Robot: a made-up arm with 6 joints. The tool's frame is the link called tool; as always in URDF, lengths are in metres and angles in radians. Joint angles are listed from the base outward. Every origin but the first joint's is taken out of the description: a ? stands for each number. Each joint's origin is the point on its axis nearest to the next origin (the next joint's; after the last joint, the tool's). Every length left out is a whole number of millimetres.
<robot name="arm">
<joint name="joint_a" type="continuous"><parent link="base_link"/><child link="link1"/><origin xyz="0 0 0.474"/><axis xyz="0 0 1"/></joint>
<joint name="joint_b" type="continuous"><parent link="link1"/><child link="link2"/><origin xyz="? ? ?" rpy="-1.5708 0 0"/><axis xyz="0 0 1"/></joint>
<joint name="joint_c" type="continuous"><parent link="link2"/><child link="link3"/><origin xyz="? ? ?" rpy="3.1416 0 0"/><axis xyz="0 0 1"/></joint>
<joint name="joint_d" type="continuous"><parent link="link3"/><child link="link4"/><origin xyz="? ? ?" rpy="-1.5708 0 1.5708"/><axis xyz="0 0 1"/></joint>
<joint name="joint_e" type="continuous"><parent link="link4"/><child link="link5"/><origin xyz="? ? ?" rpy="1.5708 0 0"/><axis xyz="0 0 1"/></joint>
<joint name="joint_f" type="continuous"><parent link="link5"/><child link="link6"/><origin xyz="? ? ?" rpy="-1.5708 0 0"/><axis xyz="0 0 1"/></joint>
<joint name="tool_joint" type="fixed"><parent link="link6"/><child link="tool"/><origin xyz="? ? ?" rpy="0 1.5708 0"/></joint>
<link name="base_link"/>
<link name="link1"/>
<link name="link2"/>
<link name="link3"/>
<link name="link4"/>
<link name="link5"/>
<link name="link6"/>
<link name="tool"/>
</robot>
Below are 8 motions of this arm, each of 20 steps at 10 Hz.
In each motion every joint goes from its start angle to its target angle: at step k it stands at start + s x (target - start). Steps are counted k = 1, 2, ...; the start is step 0. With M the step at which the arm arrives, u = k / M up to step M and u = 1 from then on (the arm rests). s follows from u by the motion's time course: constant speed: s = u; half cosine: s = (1 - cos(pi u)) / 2; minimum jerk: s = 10 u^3 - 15 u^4 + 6 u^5.
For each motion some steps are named. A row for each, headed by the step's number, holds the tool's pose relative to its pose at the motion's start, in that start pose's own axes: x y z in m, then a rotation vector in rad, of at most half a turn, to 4 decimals.
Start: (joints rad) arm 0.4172 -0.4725 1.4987 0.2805 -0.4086 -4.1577
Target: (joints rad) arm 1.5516 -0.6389 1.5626 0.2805 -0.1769 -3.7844
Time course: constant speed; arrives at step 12
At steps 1, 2, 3, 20:
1: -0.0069 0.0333 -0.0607 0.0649 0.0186 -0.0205
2: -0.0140 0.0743 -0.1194 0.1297 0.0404 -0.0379
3: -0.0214 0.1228 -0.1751 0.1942 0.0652 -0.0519
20: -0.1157 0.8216 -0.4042 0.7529 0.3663 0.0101

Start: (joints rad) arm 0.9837 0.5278 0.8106 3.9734 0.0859 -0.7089
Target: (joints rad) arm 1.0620 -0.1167 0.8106 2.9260 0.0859 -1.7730
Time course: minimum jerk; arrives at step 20
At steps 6, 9, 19, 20:
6: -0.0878 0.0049 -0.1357 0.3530 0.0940 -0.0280
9: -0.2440 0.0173 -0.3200 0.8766 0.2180 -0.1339
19: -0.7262 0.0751 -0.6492 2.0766 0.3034 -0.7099
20: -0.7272 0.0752 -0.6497 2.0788 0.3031 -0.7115

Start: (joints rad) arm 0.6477 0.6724 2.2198 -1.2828 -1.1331 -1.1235
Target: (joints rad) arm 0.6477 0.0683 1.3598 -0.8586 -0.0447 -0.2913
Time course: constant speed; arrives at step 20
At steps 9, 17, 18, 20:
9: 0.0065 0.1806 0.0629 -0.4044 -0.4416 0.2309
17: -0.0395 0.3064 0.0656 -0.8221 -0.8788 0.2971
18: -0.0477 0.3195 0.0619 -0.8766 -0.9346 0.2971
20: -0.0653 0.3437 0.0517 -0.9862 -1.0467 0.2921

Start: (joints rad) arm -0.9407 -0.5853 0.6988 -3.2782 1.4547 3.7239
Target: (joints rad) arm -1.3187 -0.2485 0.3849 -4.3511 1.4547 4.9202
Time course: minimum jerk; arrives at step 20
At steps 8, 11, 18, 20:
8: 0.2025 -0.0006 0.0355 -0.2455 -0.0183 0.2818
11: 0.3635 -0.0279 0.0308 -0.3833 -0.1396 0.4773
18: 0.5622 -0.1150 -0.0280 -0.4781 -0.4423 0.5838
20: 0.5660 -0.1174 -0.0300 -0.4791 -0.4497 0.5831

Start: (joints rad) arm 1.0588 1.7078 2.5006 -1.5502 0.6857 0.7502
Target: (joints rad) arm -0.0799 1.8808 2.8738 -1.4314 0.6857 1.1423
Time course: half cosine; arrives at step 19
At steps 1, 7, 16, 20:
1: 0.0047 -0.0047 0.0070 -0.0068 -0.0074 -0.0001
7: 0.1476 -0.1734 0.3426 -0.3050 -0.3212 -0.0178
16: 0.0658 -0.2935 1.1292 -0.9882 -0.9889 -0.1546
20: 0.0335 -0.2869 1.1936 -1.0532 -1.0506 -0.1749

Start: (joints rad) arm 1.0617 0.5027 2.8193 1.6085 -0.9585 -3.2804
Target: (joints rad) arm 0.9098 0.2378 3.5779 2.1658 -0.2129 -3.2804
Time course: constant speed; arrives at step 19
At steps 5, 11, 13, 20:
5: -0.0489 0.2610 -0.0308 0.0942 0.2360 0.2773
11: -0.1777 0.5367 0.0049 0.1422 0.4637 0.6293
13: -0.2324 0.6133 0.0335 0.1436 0.5227 0.7486
20: -0.4113 0.7850 0.1606 0.1091 0.6395 1.1007

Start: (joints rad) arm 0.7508 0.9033 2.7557 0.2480 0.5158 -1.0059
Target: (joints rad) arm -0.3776 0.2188 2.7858 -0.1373 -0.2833 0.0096
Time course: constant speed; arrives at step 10
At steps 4, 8, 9, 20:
4: 0.1708 0.1877 0.1003 -0.6003 0.1651 0.1452
8: 0.1974 0.4871 0.0012 -1.1712 0.3480 0.4135
9: 0.1694 0.5591 -0.0501 -1.3115 0.3965 0.5029
20: 0.1259 0.6246 -0.1083 -1.4510 0.4455 0.6027

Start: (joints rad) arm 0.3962 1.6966 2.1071 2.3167 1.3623 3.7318
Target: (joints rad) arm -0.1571 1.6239 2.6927 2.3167 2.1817 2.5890
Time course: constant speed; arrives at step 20
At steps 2, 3, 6, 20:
2: -0.0907 -0.0124 -0.0074 0.0961 0.0112 -0.0178
3: -0.1355 -0.0164 -0.0129 0.1443 0.0172 -0.0285
6: -0.2668 -0.0197 -0.0362 0.2898 0.0361 -0.0681
20: -0.7686 0.1193 -0.2457 1.0201 0.0776 -0.4169

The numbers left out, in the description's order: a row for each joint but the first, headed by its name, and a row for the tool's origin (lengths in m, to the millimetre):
joint_b: 0.141 0 0
joint_c: 0 -0.633 0
joint_d: 0.737 0.256 0
joint_e: 0 0 0
joint_f: 0 -0.195 0
tool: 0 0 0

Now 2 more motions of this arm.
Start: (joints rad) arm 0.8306 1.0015 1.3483 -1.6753 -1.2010 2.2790
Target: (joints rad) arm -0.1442 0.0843 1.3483 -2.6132 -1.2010 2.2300
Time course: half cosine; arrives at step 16
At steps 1, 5, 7, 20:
1: -0.0112 -0.0112 0.0100 -0.0065 -0.0017 -0.0117
5: -0.2436 -0.2008 0.2716 -0.1713 -0.0498 -0.2377
7: -0.3953 -0.2728 0.5374 -0.3359 -0.1033 -0.3740
20: -0.3948 -0.0269 1.3530 -0.8967 -0.3018 -0.4088

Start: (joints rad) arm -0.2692 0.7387 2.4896 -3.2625 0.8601 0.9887
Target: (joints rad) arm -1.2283 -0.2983 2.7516 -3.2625 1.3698 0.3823
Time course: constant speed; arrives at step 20
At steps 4, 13, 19, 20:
4: -0.2009 0.1542 -0.1417 -0.0617 0.0171 0.1724
13: -0.6727 0.0647 -0.5364 -0.2696 0.1629 0.4599
19: -0.9143 -0.2712 -0.6900 -0.4501 0.3133 0.5456
20: -0.9467 -0.3394 -0.6983 -0.4824 0.3402 0.5503

